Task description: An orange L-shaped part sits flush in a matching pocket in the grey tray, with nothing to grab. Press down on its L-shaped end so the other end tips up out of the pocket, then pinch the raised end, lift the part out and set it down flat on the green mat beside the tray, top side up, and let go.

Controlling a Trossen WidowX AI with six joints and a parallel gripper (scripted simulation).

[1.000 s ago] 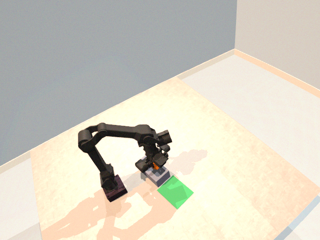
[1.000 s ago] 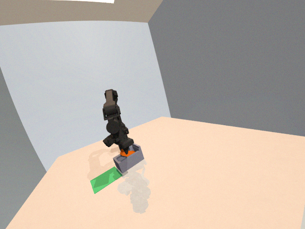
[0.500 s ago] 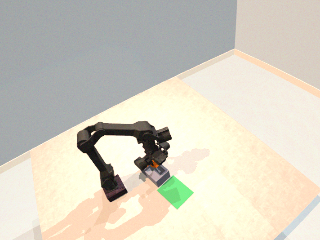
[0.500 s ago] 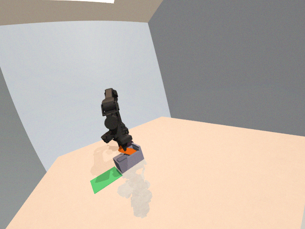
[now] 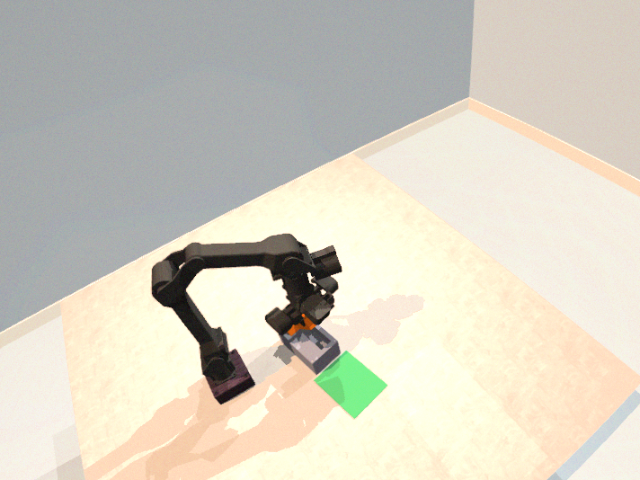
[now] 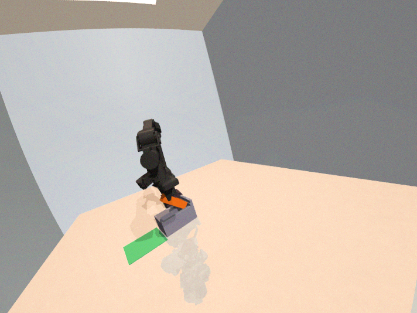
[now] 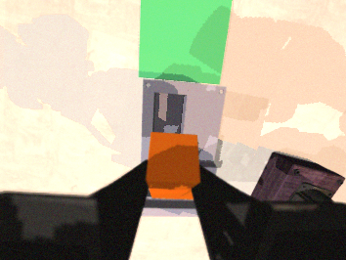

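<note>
The green mat lies 2 cm ahead of my gripper tip, 14 cm to the right of it and 14 cm below it. From my gripper tip the other things lie so: orange L-shaped part (2 cm behind, 3 cm to the left, 3 cm below).
</note>
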